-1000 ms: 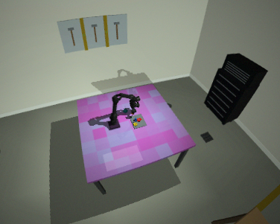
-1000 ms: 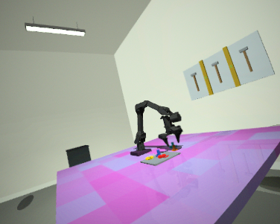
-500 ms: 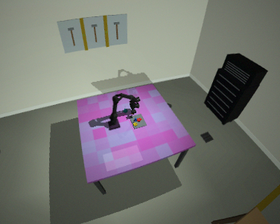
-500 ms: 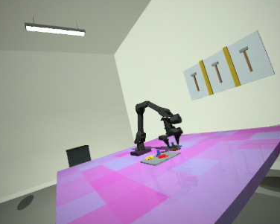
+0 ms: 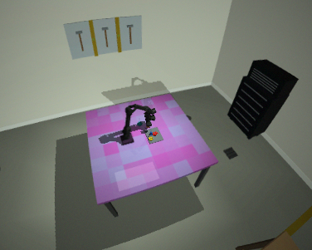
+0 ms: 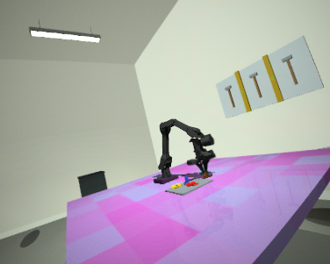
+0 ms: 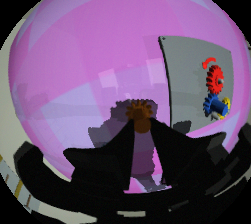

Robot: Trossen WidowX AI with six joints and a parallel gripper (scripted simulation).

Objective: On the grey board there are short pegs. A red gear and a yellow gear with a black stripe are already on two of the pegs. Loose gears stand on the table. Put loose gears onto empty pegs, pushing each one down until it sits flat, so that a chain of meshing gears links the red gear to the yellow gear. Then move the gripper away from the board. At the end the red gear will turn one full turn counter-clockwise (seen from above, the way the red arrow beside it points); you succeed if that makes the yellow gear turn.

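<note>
The blue gear is 3 cm behind my gripper tip and 14 cm to the right of it. Also, from my gripper tip: orange gear 1 cm below; teal gear 8 cm behind, 8 cm to the left, 1 cm below; red arrow 5 cm ahead, 14 cm to the right, 2 cm below.
</note>
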